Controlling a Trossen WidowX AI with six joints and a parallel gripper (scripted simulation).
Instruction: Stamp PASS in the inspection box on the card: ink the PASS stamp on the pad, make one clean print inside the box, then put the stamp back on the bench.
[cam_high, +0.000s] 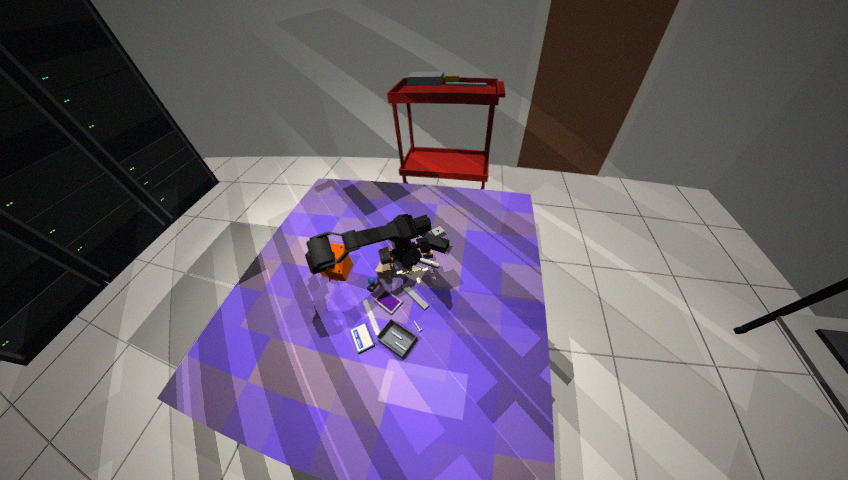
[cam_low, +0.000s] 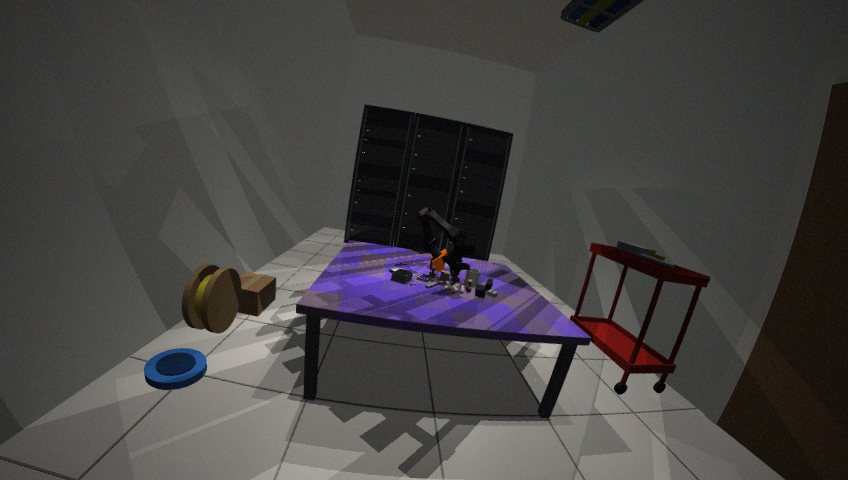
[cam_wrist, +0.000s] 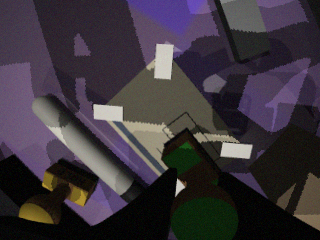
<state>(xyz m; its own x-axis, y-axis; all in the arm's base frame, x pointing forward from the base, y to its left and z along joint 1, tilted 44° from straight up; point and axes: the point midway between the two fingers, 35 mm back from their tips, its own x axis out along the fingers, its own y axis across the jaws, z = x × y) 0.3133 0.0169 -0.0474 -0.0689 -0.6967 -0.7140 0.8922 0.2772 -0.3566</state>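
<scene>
Now: the card 20 mm ahead of my gripper tip and 50 mm below it. Round my gripper tip: marker 40 mm ahead, 50 mm to the left, 40 mm below; then green-knobbed stamp right at my gripper tip; then tan block 90 mm behind, 30 mm to the right, 30 mm below.
</scene>
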